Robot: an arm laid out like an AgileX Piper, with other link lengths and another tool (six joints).
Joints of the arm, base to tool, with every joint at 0 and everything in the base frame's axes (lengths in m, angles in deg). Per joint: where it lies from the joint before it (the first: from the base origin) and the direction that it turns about. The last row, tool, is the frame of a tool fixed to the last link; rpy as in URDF.
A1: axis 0 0 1 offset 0 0 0.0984
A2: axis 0 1 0 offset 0 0 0
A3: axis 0 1 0 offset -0.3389 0 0.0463
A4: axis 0.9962 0 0.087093 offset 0.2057 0 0.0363
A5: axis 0 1 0 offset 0 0 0
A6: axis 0.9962 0 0.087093 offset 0.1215 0 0.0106
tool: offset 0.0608 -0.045 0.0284 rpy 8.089 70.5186 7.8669
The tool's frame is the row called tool.
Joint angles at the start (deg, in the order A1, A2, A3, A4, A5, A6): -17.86, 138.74, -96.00, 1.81, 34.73, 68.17
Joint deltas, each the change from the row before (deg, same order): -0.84, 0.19, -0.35, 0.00, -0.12, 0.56; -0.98, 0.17, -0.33, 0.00, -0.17, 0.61; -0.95, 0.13, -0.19, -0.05, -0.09, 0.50; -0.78, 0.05, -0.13, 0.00, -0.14, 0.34; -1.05, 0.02, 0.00, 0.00, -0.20, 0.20; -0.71, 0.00, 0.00, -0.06, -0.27, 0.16; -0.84, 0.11, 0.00, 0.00, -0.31, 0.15
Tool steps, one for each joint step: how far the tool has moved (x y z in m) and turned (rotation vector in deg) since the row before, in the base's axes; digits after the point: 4 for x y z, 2 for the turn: -0.0012, -0.0068, -0.0004, 0.07, -0.31, -1.38; -0.0017, -0.0079, -0.0003, 0.07, -0.36, -1.56; -0.0025, -0.0075, -0.0005, 0.06, -0.17, -1.40; -0.0020, -0.0062, 0.0000, 0.02, -0.24, -1.11; -0.0034, -0.0082, -0.0001, -0.01, -0.19, -1.24; -0.0020, -0.0058, 0.0001, -0.10, -0.25, -0.83; -0.0026, -0.0066, -0.0008, -0.04, -0.20, -0.99
